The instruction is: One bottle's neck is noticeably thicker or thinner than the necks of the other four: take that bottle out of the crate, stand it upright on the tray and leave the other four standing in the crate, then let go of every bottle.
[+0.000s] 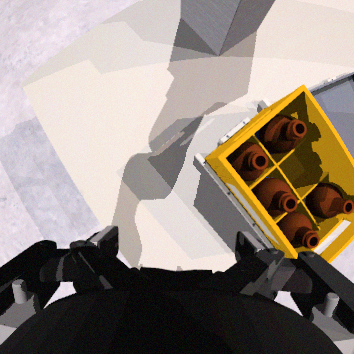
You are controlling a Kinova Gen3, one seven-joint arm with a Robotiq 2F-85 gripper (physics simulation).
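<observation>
The yellow crate (215, 156) stands at the right, with dividers inside. It holds five upright reddish-brown bottles. Four stand along its left and upper parts: one bottle (276, 137) at the top, one bottle (245, 162) at the left corner, one bottle (270, 192) below it and one bottle (295, 226) near the bottom corner. The fifth bottle (324, 200) stands at the right, and its neck looks thinner than the others. A blue-grey surface with a raised rim (342, 102), possibly the tray, shows partly behind the crate. My gripper (176, 242) is open and empty, left of the crate.
A tall grey block (215, 22) stands at the top centre. A grey structure (215, 205) with light edges lies along the crate's left side, close to my right finger. Shadows fall across the cream surface (70, 110). The crate's walls and dividers surround the bottles.
</observation>
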